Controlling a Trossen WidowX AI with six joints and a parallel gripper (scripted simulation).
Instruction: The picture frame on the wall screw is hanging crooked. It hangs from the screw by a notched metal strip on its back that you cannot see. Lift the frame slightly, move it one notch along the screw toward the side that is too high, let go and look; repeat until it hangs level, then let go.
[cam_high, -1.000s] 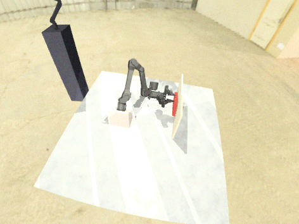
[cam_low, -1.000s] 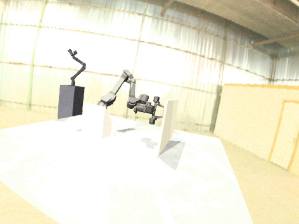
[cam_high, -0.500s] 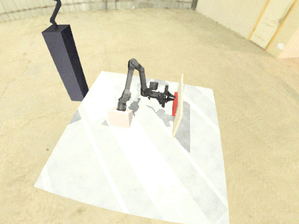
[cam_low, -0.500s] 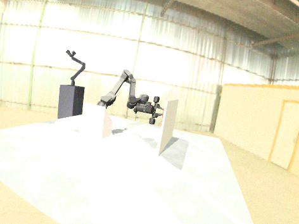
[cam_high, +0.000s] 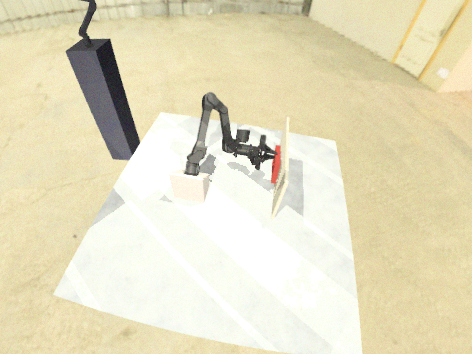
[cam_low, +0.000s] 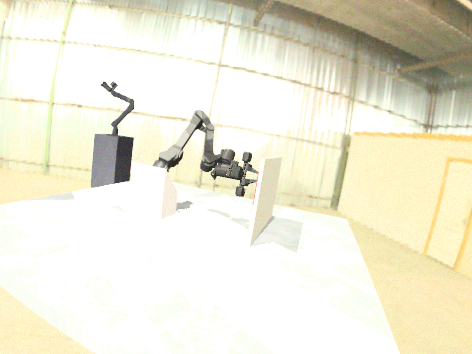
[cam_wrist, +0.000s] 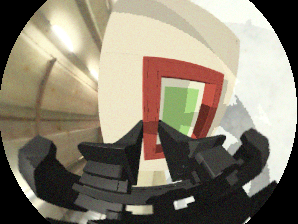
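Right now the picture frame is 50 mm below my gripper tip, 10 mm to the right of it and 10 mm ahead of it. The rest, counted from my gripper tip: wall panel: 60 mm below, 20 mm to the right, 20 mm ahead.
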